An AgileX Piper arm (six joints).
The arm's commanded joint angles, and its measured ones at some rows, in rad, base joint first. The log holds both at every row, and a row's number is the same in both.
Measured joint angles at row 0:
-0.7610 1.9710 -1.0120 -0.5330 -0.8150 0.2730
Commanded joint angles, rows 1 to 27:
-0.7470 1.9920 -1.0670 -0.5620 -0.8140 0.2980
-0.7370 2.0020 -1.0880 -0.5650 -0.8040 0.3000
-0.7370 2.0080 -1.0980 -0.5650 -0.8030 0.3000
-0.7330 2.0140 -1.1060 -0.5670 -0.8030 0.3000
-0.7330 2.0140 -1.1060 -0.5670 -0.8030 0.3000
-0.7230 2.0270 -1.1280 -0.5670 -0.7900 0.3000
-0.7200 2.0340 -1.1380 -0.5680 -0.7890 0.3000
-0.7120 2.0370 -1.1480 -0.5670 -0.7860 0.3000
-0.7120 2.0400 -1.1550 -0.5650 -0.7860 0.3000
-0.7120 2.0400 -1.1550 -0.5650 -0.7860 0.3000
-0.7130 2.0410 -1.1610 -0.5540 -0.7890 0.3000
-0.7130 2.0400 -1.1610 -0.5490 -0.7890 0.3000
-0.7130 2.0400 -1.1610 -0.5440 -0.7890 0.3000
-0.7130 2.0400 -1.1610 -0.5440 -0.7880 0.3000
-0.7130 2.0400 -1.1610 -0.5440 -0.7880 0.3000
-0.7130 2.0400 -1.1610 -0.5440 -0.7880 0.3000
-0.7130 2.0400 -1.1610 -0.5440 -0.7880 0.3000
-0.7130 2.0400 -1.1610 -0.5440 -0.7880 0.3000
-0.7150 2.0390 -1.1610 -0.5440 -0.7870 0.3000
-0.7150 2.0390 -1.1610 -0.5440 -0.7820 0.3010
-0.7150 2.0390 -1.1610 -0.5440 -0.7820 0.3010
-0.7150 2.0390 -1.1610 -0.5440 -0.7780 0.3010
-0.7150 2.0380 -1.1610 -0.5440 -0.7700 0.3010
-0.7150 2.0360 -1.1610 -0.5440 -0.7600 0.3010
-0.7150 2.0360 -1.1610 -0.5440 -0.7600 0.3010
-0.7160 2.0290 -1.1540 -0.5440 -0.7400 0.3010
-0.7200 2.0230 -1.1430 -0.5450 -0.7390 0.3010
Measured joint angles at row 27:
-0.7520 2.0360 -1.1320 -0.4680 -0.7020 0.3000
